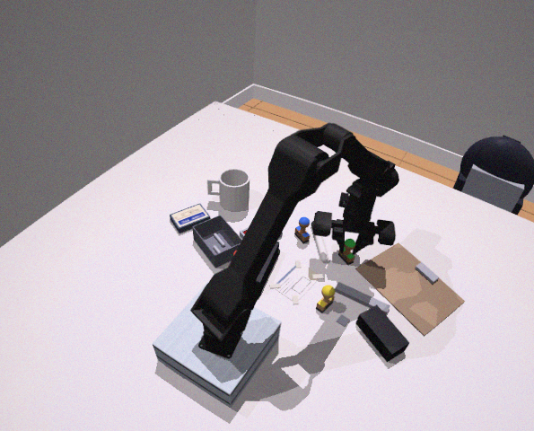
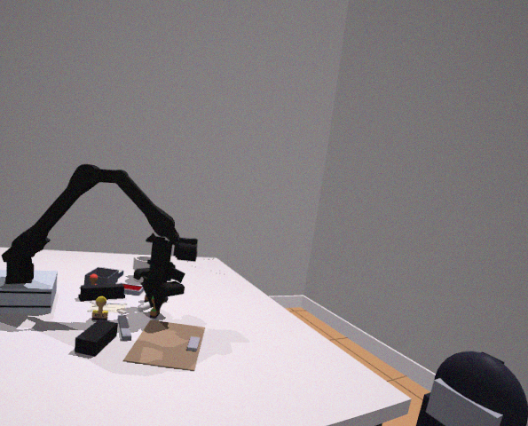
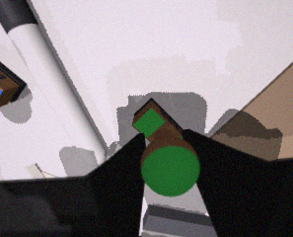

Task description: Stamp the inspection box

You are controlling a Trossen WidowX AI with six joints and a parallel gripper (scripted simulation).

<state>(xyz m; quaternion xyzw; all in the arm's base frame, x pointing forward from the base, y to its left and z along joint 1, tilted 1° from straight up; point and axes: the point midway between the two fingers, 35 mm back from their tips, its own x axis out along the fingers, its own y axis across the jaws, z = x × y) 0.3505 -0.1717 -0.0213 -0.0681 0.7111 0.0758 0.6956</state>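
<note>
The red ink pad lies 10 mm behind my gripper tip, 220 mm to the left of it and 20 mm below it. Round my gripper tip: green-knobbed stamp: right at my gripper tip; then marker: 40 mm ahead, 80 mm to the left, 10 mm below; then blue-knobbed stamp: 30 mm ahead, 120 mm to the left.
</note>
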